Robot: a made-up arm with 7 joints.
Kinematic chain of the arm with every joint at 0, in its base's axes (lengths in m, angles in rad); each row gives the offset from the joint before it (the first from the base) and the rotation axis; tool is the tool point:
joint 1: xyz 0 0.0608 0 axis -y
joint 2: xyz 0 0.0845 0 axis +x
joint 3: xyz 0 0 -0.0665 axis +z
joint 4: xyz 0 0 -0.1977 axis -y
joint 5: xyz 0 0 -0.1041 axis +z
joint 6: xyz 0 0 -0.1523 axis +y
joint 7: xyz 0 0 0 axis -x
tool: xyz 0 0 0
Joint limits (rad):
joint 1: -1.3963..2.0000
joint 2: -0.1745..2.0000
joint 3: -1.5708..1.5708
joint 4: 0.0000..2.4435
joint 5: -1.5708..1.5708
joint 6: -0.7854..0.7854
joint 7: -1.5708..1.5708
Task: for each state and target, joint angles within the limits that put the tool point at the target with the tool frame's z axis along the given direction. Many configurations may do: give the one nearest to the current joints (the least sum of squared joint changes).
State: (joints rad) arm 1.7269 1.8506 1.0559 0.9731 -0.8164 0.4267 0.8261
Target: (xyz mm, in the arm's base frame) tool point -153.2 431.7 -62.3 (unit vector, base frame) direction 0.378 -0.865 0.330
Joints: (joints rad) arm 2.0000 1.2299 1.5426 1.7652 -1.0870 0.7060 0.6668
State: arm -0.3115 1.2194 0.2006 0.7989 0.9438 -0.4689 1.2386
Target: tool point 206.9 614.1 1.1 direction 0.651 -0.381 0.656
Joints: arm -1.1275 1.9815 -0.1734 0.3549 0.3991 -0.3736 1.3912
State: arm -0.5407 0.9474 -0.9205 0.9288 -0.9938 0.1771 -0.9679
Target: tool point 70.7 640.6 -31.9 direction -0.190 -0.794 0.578
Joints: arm -0.6401 1.8271 -0.9653 0.5458 -1.0831 -0.0375 -0.2891
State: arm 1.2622 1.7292 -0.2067 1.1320 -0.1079 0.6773 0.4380
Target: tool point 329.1 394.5 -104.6 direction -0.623 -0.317 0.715
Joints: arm 0.6818 1.1144 -0.6668 1.2259 -0.0069 0.6367 0.5725
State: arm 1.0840 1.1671 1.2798 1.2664 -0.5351 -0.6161 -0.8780
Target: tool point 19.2 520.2 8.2 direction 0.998 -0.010 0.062
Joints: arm 1.1034 0.7850 1.5084 1.5306 -0.4520 -0.5282 -0.8658
